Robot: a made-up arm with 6 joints.
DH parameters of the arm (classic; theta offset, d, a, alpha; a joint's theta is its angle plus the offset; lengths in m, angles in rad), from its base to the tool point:
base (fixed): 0.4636 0 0.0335 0
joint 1: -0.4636 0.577 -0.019 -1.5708
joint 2: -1.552 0 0.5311 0
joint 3: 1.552 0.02 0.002 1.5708
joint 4: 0 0.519 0.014 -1.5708
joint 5: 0 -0.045 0.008 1.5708
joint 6: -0.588 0 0.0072 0
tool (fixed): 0.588 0.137 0 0
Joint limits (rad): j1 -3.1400..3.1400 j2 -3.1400..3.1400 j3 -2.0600..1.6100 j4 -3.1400..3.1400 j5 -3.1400..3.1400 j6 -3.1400..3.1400
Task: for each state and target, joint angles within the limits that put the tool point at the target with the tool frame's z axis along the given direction. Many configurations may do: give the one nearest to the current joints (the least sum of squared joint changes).
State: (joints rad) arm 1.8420 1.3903 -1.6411 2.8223 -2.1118 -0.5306
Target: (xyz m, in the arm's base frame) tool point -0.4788 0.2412 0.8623 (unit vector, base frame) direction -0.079 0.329 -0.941
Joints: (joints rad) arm 2.6929 1.7593 -1.7889 2.1878 -2.8143 -0.5558
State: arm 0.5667 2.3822 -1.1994 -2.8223 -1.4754 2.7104
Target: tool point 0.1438 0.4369 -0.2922 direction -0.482 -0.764 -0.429
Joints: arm 1.1392 2.8491 -0.6405 -3.0078 -2.0534 2.7111
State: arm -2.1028 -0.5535 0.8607 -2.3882 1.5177 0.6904
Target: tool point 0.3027 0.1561 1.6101 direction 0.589 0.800 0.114
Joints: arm -2.7131 -0.2765 0.2763 -2.6339 1.4564 0.6752
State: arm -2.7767 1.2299 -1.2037 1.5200 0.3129 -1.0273
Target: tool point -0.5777 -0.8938 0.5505 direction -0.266 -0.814 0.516
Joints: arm -2.2649 1.9409 -0.6227 2.3310 0.4517 -1.0532
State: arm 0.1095 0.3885 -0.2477 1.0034 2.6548 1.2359
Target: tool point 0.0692 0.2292 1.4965 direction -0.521 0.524 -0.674
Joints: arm 0.7601 0.3151 -0.3525 1.6273 2.3088 1.2312
